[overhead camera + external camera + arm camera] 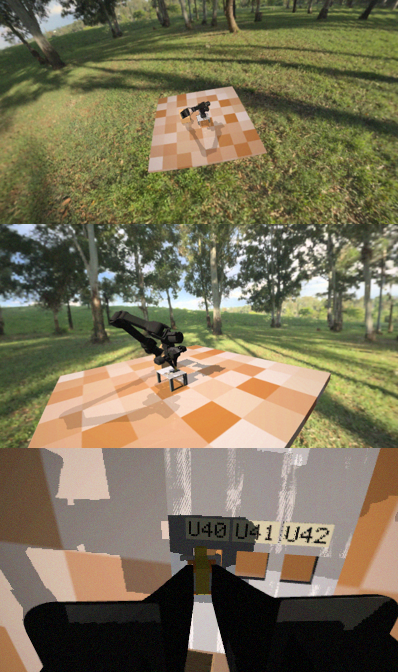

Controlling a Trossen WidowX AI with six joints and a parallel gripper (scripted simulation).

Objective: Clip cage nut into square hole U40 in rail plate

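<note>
My gripper tip is now 10 mm above the cage nut.
</note>
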